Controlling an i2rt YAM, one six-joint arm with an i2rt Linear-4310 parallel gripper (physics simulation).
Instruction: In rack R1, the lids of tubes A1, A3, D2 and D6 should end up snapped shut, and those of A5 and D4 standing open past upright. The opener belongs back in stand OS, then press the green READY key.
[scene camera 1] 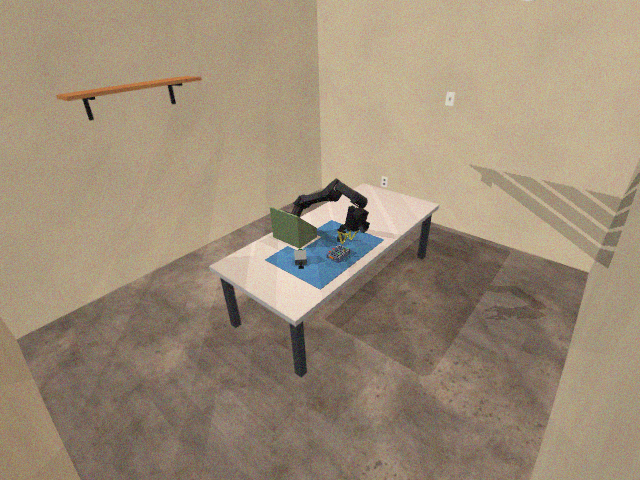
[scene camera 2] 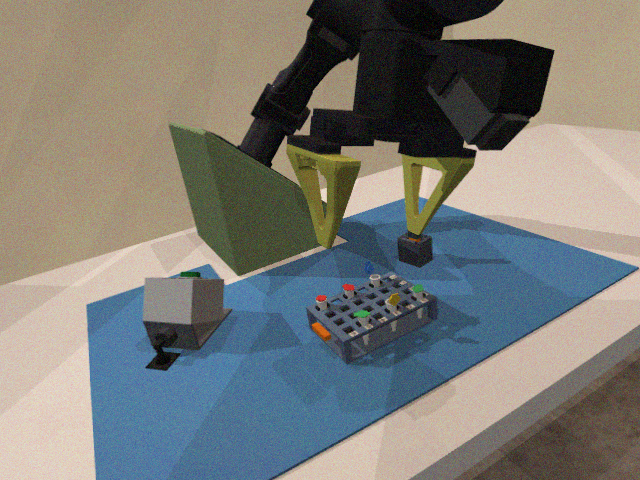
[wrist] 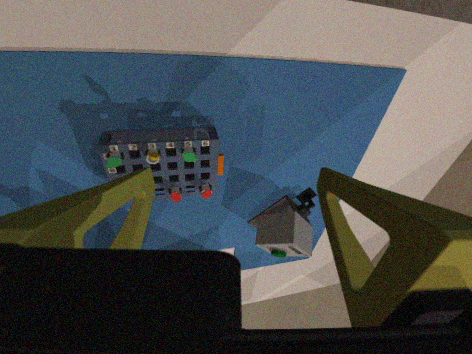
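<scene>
My gripper is open and empty, above the mat behind rack R1. In R1, the blue lid of D2 stands open past its tube; a finger hides it in the wrist view. The yellow lid of A3 is tilted up. Green lids of A1 and A5, and red lids of D4 and D6, lie over their tubes; snaps are unclear. Stand OS shows orange inside; a finger covers the space above. The READY key is green.
The key sits on a grey box with a small black fitting beside it. A tall green wedge block stands near the arm's base. The blue mat lies on the white table.
</scene>
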